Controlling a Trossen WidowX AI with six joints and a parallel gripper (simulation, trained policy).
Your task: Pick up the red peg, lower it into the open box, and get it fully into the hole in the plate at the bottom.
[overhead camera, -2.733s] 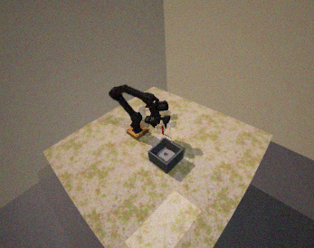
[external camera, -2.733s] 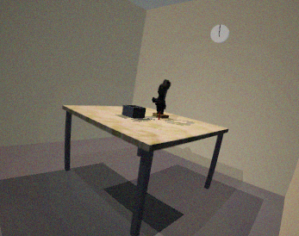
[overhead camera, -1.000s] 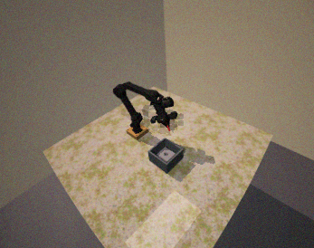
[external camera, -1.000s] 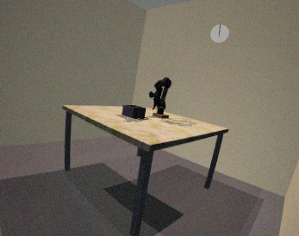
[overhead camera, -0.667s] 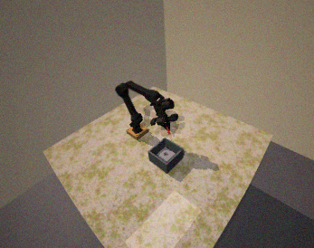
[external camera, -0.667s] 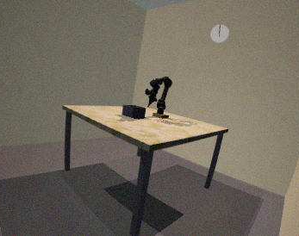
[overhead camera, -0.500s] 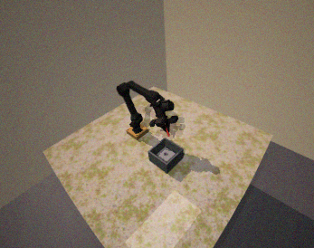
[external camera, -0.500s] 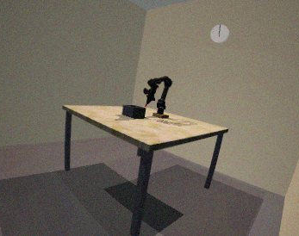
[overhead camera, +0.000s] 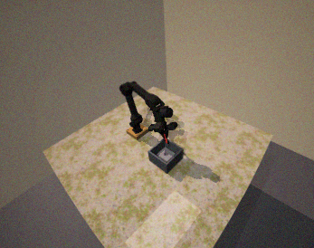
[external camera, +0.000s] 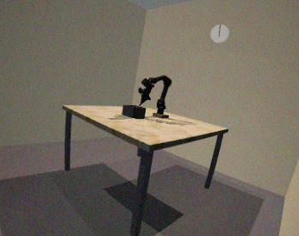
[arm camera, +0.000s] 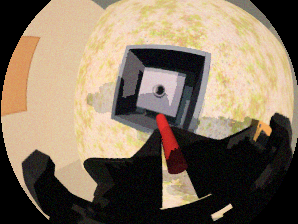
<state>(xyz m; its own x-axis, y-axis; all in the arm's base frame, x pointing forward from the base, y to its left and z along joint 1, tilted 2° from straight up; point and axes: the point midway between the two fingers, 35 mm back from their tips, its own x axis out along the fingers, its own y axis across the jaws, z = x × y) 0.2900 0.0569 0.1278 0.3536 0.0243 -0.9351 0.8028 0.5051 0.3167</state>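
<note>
The grey plate lies 90 mm below my gripper tip, 50 mm ahead of it and 40 mm to the right of it. From my gripper tip the other things lie so: red peg (10 mm above); dark box (110 mm below, 50 mm ahead, 40 mm to the right).
</note>
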